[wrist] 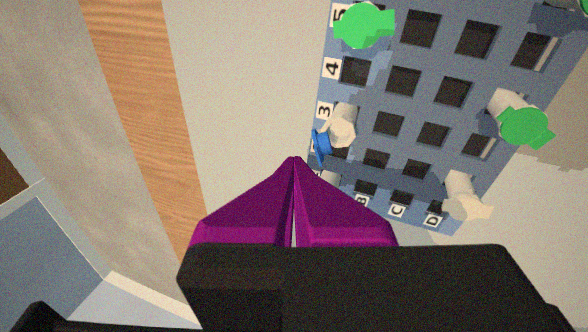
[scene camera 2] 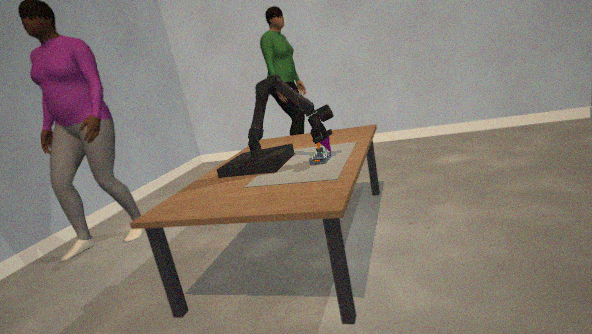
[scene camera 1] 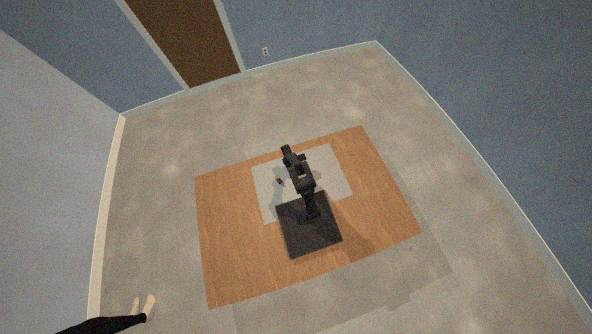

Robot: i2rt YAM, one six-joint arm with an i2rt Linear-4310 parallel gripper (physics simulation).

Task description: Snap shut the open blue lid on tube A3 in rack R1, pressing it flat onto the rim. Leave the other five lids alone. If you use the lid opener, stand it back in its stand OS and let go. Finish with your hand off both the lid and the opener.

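Frame: origin at the arm's base, x back, y left, z down, level; centimetres.
Seen in the pictures: gripper, between the fingertips: [wrist: 294,166] [scene camera 2: 330,151]; arm's base, origin of its link: [scene camera 2: 257,157] [scene camera 1: 312,216].
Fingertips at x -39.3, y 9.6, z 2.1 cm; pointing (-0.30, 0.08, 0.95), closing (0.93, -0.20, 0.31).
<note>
Offsets run from my fingertips to a thing's top centre. "spot": to the spot under its first point. Level surfaces: height alone.
My gripper [wrist: 294,166] [scene camera 2: 328,150] is shut and empty; its magenta fingertips meet, close beside the open blue lid in the wrist view. The blue lid @(dx +1.2, dy -3.1, dz -2.3 cm) [wrist: 323,145] hangs tilted, edge-on, beside the whitish tube A3 [wrist: 342,129], whose mouth is uncovered. I cannot tell whether a fingertip touches the lid. Tube A3 stands in the blue rack R1 @(spot: dx +4.0, dy -6.8, dz +0.6 cm) [wrist: 440,56] [scene camera 2: 320,159], by the label 3. A small orange piece @(dx +10.2, dy +9.2, dz -4.9 cm) [scene camera 2: 318,146] stands upright by the rack in scene camera 2, possibly the opener; its stand is too small to tell.
Green lids [wrist: 360,25] [wrist: 524,126] sit on tubes at A5 and the rack's right side. A white lid @(dx +7.5, dy -2.1, dz -1.2 cm) [wrist: 467,207] is at the D end. Another tube @(spot: dx +2.0, dy +0.0, dz +0.1 cm) [wrist: 330,178] near A1 is partly behind my finger. A person in magenta [scene camera 2: 72,80] stands beside the wooden table @(dz +3.9 cm) [scene camera 2: 240,205].
</note>
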